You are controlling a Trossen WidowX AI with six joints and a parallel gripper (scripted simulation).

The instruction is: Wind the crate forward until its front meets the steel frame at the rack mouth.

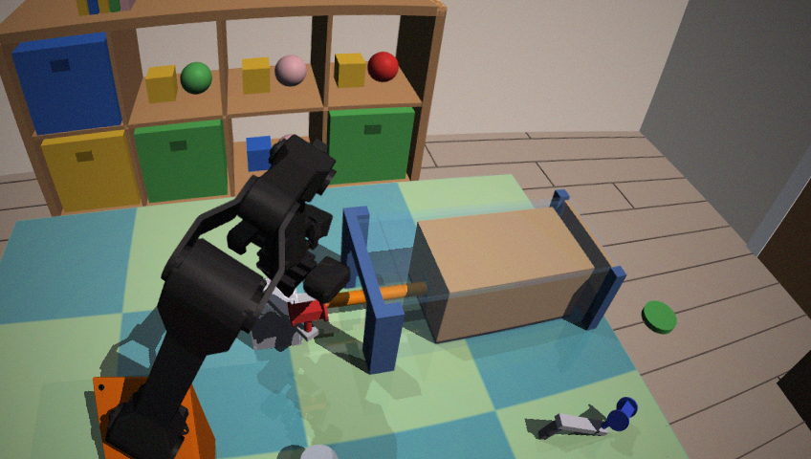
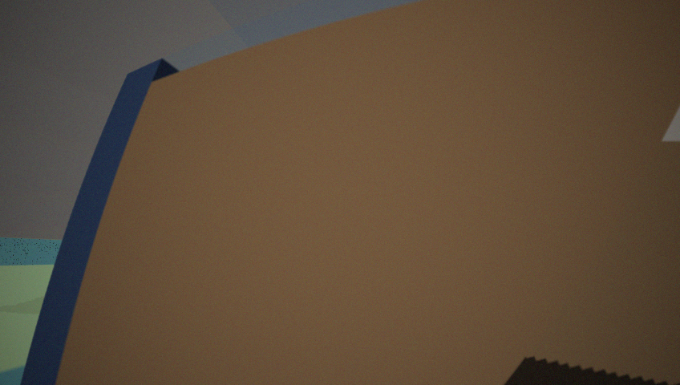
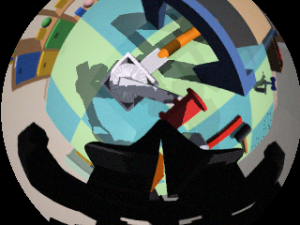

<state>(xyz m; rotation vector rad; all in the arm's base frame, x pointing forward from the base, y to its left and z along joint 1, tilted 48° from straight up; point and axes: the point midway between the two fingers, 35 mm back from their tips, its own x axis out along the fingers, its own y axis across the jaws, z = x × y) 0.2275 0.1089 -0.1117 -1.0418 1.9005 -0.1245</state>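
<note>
Right now my gripper tip is 20 mm short of the red knob, 20 mm to the left of it and 40 mm above it. From my gripper tip the other things lie so: blue frame: 140 mm ahead, 60 mm to the left, 70 mm below; crank handle: 10 mm ahead, 20 mm to the left, 70 mm below; grey winch: 30 mm behind, 70 mm to the left, 140 mm below.
</note>
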